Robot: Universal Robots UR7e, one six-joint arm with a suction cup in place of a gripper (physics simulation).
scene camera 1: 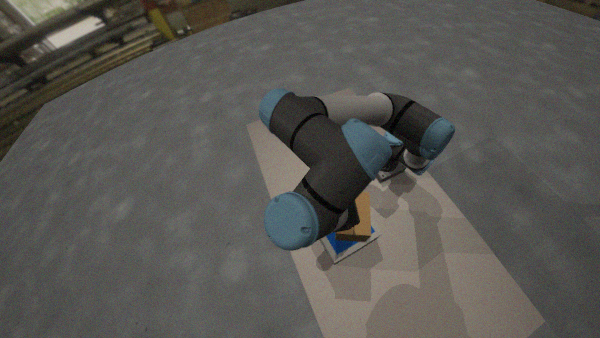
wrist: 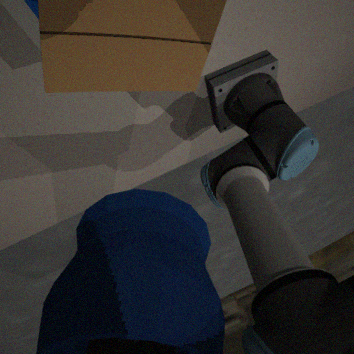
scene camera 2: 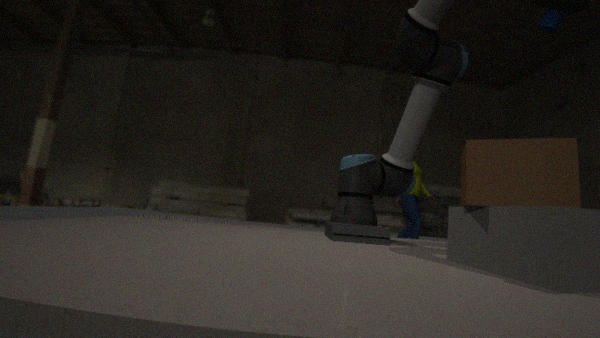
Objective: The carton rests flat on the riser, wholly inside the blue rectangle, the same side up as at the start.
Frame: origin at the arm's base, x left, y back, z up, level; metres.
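Seen in the pictures: end effector, tool point: [wrist: 143, 246] [scene camera 2: 546, 29]; arm's base, origin of the base link: [wrist: 249, 97] [scene camera 2: 353, 224].
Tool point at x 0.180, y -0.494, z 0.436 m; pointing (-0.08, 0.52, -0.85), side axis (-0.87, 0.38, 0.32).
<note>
Offsets run from my tool point to a thing's middle. Level surfaces: height alone.
The brown carton {dx -0.023, dy +0.077, dz -0.302 m} [scene camera 1: 364, 216] [scene camera 2: 522, 172] [wrist: 125, 62] lies flat on the grey riser {dx -0.004, dy +0.045, dz -0.426 m} [scene camera 2: 525, 245], and its tape line shows in the wrist view. Blue of the rectangle {dx -0.004, dy +0.045, dz -0.367 m} [scene camera 1: 340, 245] [wrist: 31, 6] shows at the carton's near side and a little at its right in scene camera 1. The arm hides part of both, so I cannot tell whether the carton is wholly inside. My blue suction cup [scene camera 2: 550, 21] [wrist: 145, 210] is off and holds nothing. It is high above the carton in scene camera 2, apart from it; the arm hides it in scene camera 1.
The arm's base [scene camera 2: 357, 215] [wrist: 245, 92] stands on the pale mat {dz -0.487 m} [scene camera 1: 480, 280] behind the riser. The forearm and wrist [scene camera 1: 292, 220] reach over the riser in scene camera 1. A person in a yellow top and blue trousers [scene camera 2: 411, 212] stands behind the arm.
</note>
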